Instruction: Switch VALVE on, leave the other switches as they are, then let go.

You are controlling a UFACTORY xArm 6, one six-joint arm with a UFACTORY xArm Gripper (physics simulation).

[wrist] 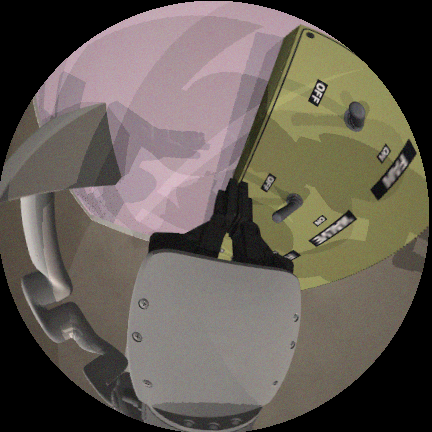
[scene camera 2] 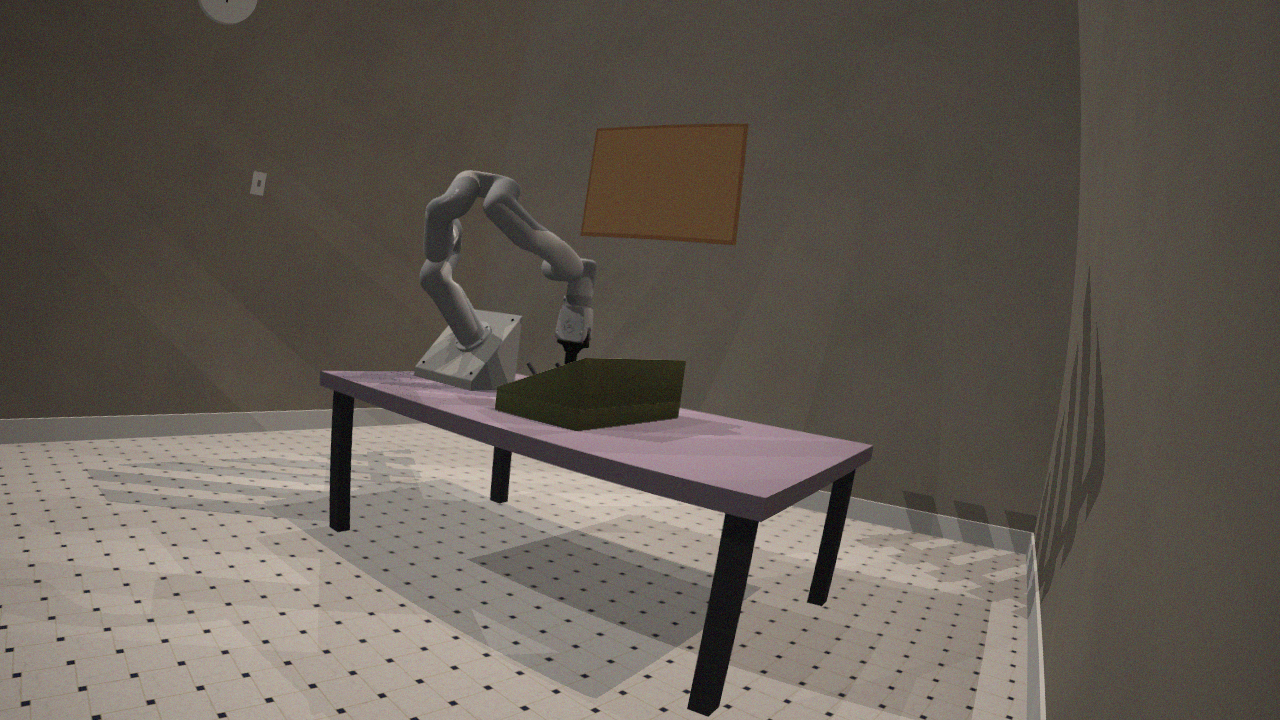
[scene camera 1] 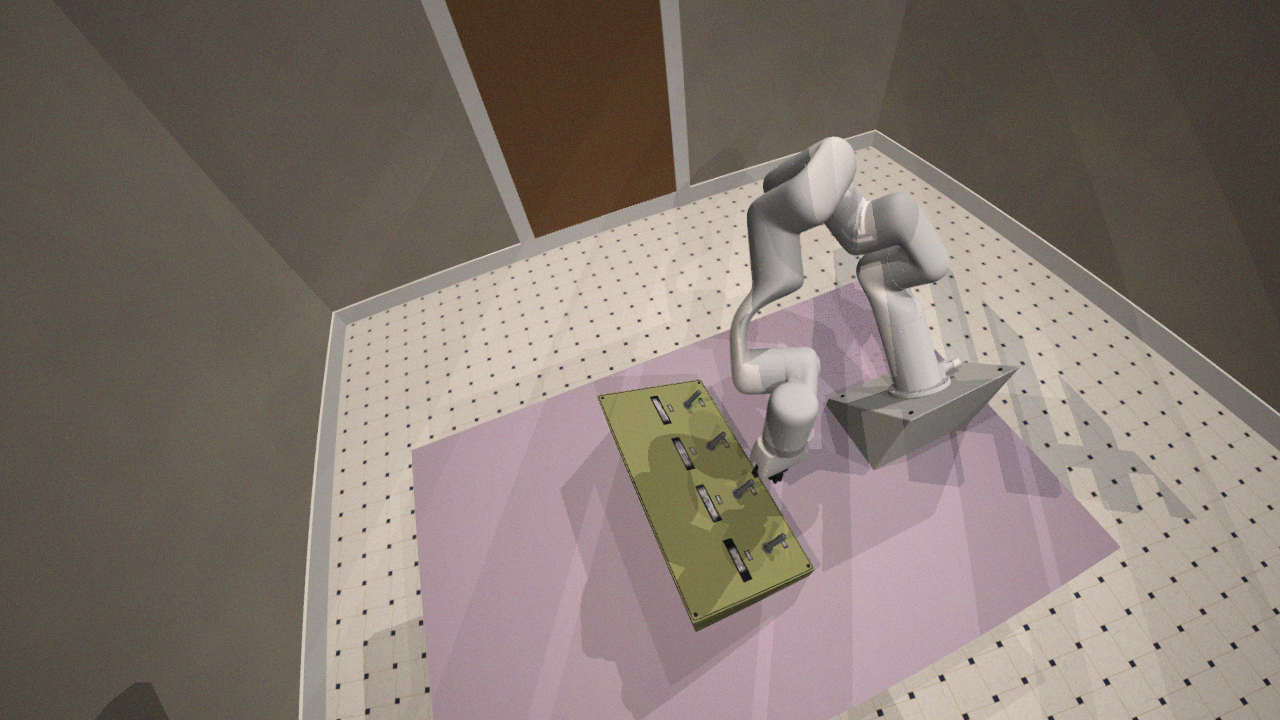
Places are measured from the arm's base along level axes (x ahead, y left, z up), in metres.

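Pixels of known places: gripper, fingertip midpoint: [wrist: 233,190] [scene camera 1: 773,476]; arm's base, link origin: [wrist: 37,180] [scene camera 2: 473,337] [scene camera 1: 919,387].
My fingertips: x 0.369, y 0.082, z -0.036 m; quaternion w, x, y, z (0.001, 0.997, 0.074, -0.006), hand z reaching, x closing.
Note:
For each thing: its top centre in the pictures, then the offset to it from my fingertips. "spot": a spot on its surface instead. Level surfaces: height alone.
- VALVE lever, top centre: [wrist: 288,224] [scene camera 1: 745,483] dy +0.005, dx +0.064, dz +0.018 m
- VALVE nameplate, surface spot: [wrist: 332,228] spot: dy +0.022, dx +0.143, dz +0.007 m
- FAN lever, top centre: [wrist: 372,126] [scene camera 1: 777,538] dy +0.123, dx +0.045, dz +0.018 m
- pink table, surface height: dz -0.110 m
The olive panel [scene camera 1: 657,501] [scene camera 2: 631,394] [wrist: 345,192] carries a row of grey lever switches. The VALVE lever [scene camera 1: 743,489] [wrist: 286,209] stands between its OFF and ON labels, behind the VALVE nameplate [wrist: 332,228]. It appears to lean toward the OFF side, the panel edge nearest the arm's base. The FAN lever [scene camera 1: 775,542] [wrist: 356,116] is beside it and also appears to lean to OFF. My gripper [scene camera 1: 768,476] [scene camera 2: 570,360] [wrist: 233,190] is shut and empty, at the panel's arm-side edge, close to the VALVE lever and apart from it. The panel's body hides most levers in scene camera 2.
Two more levers [scene camera 1: 717,440] [scene camera 1: 692,399] stand farther along the row, on the other side of VALVE from FAN. The arm's wedge-shaped grey base [scene camera 1: 930,420] [scene camera 2: 460,358] stands on the pink table [scene camera 1: 510,537] [scene camera 2: 716,447], across a gap from the panel.

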